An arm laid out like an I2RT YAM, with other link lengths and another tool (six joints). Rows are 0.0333 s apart.
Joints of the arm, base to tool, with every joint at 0 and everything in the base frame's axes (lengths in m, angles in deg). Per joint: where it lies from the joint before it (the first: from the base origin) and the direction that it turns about. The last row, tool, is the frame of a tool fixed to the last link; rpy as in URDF.
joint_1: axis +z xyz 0 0 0.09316
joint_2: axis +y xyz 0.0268 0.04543 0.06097
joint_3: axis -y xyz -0.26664 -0.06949 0
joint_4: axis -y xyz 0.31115 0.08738 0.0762
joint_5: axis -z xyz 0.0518 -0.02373 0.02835
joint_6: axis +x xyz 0.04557 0 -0.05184
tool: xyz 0.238 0.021 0.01 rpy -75.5 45.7 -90
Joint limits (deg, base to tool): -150..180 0..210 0..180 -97..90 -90..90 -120..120
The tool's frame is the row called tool.
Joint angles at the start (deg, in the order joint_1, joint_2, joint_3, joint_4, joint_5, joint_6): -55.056 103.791 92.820 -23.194 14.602 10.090
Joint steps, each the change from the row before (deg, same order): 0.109 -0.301 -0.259 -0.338 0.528 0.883; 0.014 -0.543 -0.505 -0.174 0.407 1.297; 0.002 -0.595 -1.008 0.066 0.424 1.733; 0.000 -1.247 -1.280 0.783 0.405 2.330; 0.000 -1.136 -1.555 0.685 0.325 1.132; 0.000 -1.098 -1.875 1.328 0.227 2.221; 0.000 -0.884 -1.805 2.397 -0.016 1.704; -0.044 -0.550 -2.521 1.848 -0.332 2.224; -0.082 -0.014 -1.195 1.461 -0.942 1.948; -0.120 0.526 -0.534 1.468 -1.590 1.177; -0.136 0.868 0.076 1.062 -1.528 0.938
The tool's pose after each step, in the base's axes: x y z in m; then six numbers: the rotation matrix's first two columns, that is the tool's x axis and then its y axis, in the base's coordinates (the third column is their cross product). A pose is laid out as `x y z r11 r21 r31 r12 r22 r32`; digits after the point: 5 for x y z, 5 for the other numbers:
0.37481 -0.56272 0.23429 -0.77362 0.17922 -0.60778 0.62733 0.35170 -0.69481
0.37130 -0.56140 0.23507 -0.76198 0.19613 -0.61719 0.64290 0.34377 -0.68447
0.36703 -0.55960 0.23254 -0.74647 0.21916 -0.62830 0.66234 0.33546 -0.66990
0.36309 -0.55842 0.23795 -0.71627 0.23718 -0.65628 0.69582 0.31395 -0.64596
0.35903 -0.55589 0.23836 -0.70187 0.24724 -0.66802 0.71088 0.30241 -0.63498
0.35585 -0.55431 0.23822 -0.67166 0.26325 -0.69251 0.73994 0.28475 -0.60943
0.35601 -0.55523 0.24117 -0.63974 0.26303 -0.72218 0.76767 0.26482 -0.58357
0.35490 -0.55286 0.23031 -0.61100 0.28187 -0.73975 0.79081 0.25982 -0.55418
0.35825 -0.55238 0.22503 -0.58112 0.29155 -0.75980 0.81250 0.26095 -0.52129
0.36587 -0.55287 0.22022 -0.55912 0.29119 -0.77627 0.82617 0.27407 -0.49226
0.37369 -0.55437 0.21606 -0.54125 0.29129 -0.78880 0.83588 0.28836 -0.46707

